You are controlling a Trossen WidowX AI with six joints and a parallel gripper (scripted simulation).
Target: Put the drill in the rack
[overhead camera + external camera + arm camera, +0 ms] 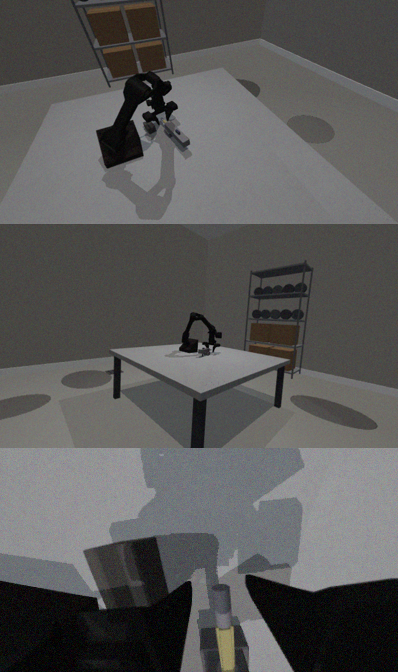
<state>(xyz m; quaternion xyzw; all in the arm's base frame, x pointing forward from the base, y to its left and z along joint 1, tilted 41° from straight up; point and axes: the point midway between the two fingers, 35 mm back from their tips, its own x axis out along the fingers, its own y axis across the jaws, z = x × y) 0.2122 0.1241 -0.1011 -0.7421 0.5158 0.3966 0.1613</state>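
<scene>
The drill is 50 mm to the right of my gripper tip, 30 mm above it and 20 mm ahead of it. Also, from my gripper tip: grey holder block: 140 mm to the right, 60 mm ahead, 30 mm above; rack: 70 mm behind, 20 mm to the right; blue key: 160 mm to the right, 80 mm ahead, 40 mm above.
</scene>
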